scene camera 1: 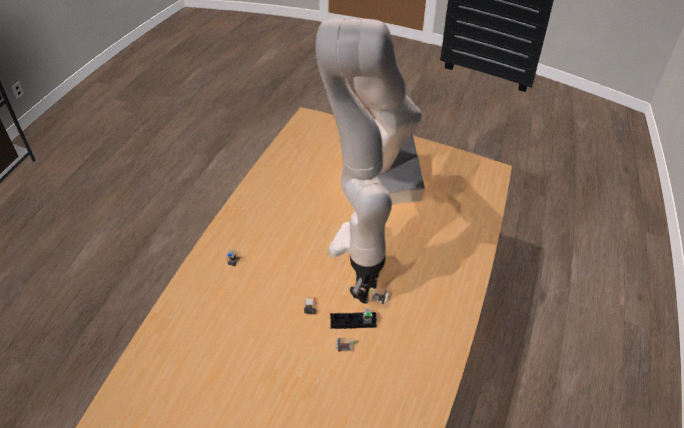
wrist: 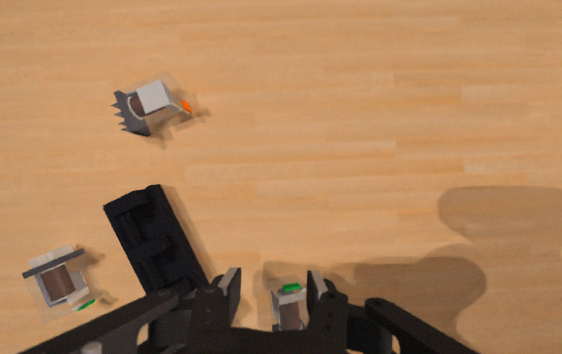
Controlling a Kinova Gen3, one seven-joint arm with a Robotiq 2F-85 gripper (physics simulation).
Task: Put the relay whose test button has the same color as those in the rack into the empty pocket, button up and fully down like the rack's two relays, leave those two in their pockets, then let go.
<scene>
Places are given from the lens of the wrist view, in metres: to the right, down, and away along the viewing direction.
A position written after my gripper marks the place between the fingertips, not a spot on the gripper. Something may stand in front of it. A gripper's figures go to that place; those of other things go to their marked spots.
my gripper (wrist: 273, 284): 0.00, 0.07, 0.16
green-button relay (wrist: 287, 295): 0.00, 0.07, 0.16
green-button relay (wrist: 61, 281): -0.14, 0.07, 0.16
orange-button relay (wrist: 157, 103): -0.08, -0.05, 0.16
black rack (wrist: 143, 220): -0.10, 0.03, 0.18
</scene>
